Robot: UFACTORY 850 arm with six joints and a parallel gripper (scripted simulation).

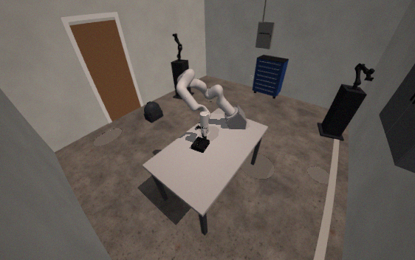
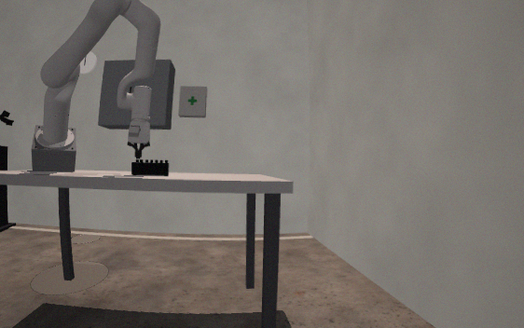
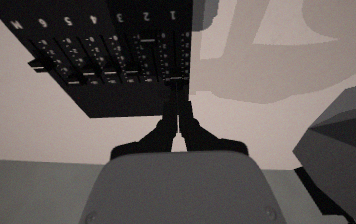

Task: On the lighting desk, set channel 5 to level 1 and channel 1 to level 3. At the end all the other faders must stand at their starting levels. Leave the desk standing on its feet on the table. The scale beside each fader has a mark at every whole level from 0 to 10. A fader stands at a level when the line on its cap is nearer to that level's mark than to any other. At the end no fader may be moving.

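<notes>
My gripper is now 3 cm to the left of the channel 1 fader cap and 3 cm above it. The rest, counted from my hand: channel 5 fader cap: 9 cm ahead, 4 cm to the right, 3 cm below; then channel 2 fader cap: 2 cm ahead, 6 cm to the right, 3 cm below.
</notes>
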